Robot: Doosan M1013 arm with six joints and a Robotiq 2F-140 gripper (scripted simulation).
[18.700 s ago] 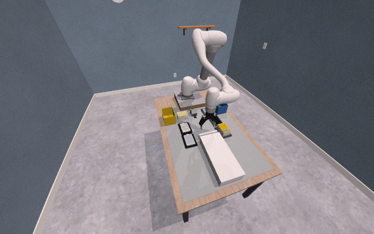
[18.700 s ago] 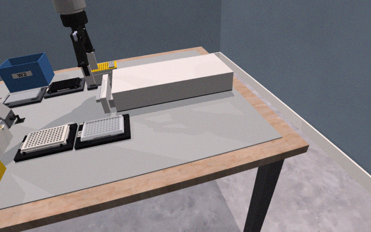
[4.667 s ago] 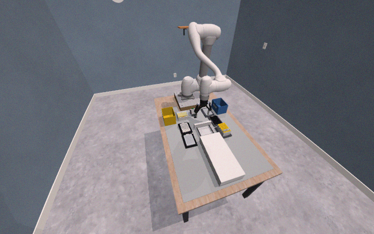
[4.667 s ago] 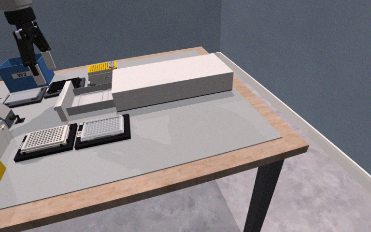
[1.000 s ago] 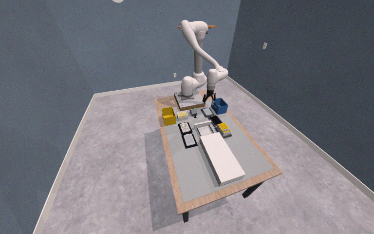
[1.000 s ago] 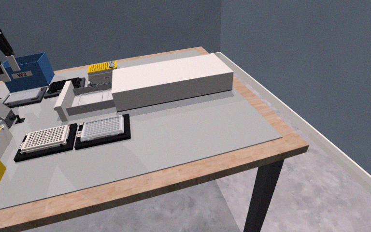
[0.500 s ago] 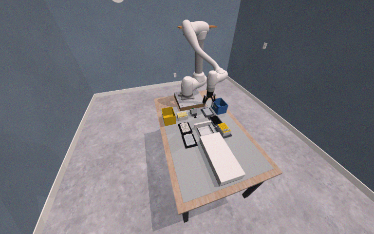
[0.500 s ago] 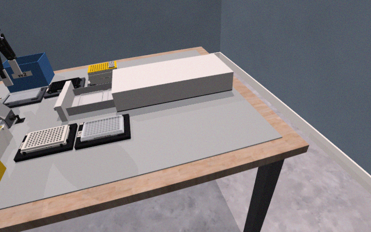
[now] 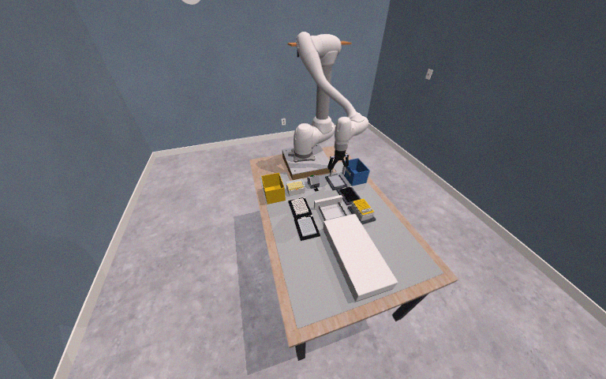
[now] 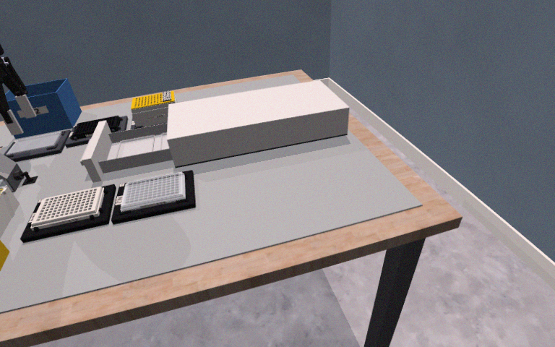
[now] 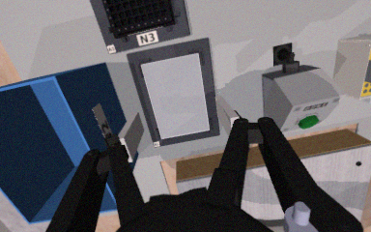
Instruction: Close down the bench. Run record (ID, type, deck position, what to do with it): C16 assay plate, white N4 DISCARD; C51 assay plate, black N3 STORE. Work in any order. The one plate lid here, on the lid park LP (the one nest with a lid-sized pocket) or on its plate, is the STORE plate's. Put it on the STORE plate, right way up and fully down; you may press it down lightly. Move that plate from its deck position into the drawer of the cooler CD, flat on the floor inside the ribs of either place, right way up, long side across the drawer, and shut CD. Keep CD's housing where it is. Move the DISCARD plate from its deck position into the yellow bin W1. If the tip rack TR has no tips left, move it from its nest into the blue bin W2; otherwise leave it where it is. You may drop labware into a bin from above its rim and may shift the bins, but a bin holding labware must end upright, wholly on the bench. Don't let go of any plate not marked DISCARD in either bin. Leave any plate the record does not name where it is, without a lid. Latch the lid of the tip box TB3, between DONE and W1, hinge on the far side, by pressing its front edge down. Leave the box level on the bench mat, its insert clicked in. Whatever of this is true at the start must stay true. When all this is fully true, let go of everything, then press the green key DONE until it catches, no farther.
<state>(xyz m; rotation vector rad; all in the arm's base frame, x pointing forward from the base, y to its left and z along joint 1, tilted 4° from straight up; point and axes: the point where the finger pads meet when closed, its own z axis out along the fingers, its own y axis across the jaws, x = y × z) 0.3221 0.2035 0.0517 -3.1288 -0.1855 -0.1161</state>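
Right now my hand is 8 cm above the grey plate lid. Round my hand: blue bin W2: 3 cm behind, 16 cm to the left, 6 cm below; then black plate: 16 cm ahead, 5 cm to the left, 8 cm below; then green DONE key: 3 cm behind, 19 cm to the right, 3 cm below.
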